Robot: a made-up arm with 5 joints.
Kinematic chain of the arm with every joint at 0, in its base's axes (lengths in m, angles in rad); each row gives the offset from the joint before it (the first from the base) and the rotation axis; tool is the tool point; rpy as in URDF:
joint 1: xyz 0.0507 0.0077 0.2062 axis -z
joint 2: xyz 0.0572 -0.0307 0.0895 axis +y
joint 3: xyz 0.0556 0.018 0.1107 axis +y
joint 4: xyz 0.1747 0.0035 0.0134 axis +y
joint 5: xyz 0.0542 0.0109 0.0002 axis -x
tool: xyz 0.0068 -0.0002 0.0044 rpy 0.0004 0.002 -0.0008
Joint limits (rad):
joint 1: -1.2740..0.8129
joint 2: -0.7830..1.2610
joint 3: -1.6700..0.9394
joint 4: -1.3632..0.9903
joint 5: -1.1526..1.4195
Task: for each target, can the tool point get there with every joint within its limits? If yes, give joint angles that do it. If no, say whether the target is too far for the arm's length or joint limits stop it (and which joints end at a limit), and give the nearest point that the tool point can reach.
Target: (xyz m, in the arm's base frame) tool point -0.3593 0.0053 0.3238
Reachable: no: joint limits stop it (at a limit: joint 2, joint 3) | nearest point -0.1251 0.0067 0.4801 | short by 0.282 m
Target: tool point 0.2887 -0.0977 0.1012
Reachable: yes | joints 0.4208 0.9648 0.4862 -0.6629 -0.1173
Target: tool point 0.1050 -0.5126 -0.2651
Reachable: no: too far | nearest point 0.2372 -0.1928 0.0599 | short by 0.475 m
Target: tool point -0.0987 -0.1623 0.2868
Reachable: no: joint limits stop it (at a limit: joint 2, joint 3, joint 4) | nearest point -0.0613 -0.1197 0.4724 | short by 0.194 m
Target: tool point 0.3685 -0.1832 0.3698
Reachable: yes | joints 0.5526 0.2178 -0.0624 0.0394 0.6850
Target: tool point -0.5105 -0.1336 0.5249
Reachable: no: too far | nearest point -0.1297 -0.0377 0.5155 | short by 0.393 m
